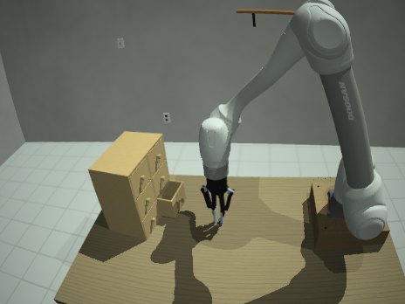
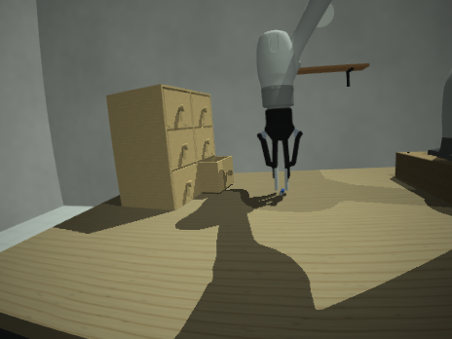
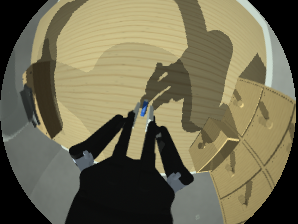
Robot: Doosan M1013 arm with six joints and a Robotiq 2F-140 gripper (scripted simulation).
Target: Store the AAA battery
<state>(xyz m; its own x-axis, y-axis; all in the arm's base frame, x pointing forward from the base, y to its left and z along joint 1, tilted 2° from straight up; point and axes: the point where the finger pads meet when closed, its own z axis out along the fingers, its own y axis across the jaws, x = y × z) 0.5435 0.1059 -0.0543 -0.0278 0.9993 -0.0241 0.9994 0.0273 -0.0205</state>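
The blue AAA battery lies 40 mm below my hand.
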